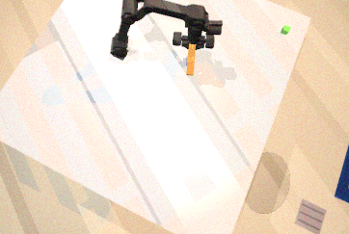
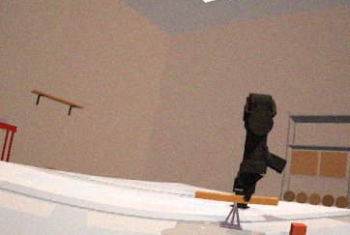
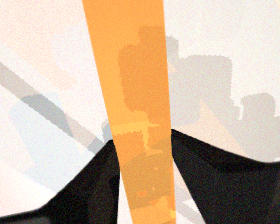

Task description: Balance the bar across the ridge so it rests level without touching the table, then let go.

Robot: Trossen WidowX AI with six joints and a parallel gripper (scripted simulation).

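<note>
Now: gripper tip 30 mm to the left of the orange bar and 10 mm short of it. The rest, counted from my gripper tip: red block 140 mm to the left, 60 mm below, 20 mm behind; green cube 400 mm ahead, 350 mm to the left, 60 mm below.
</note>
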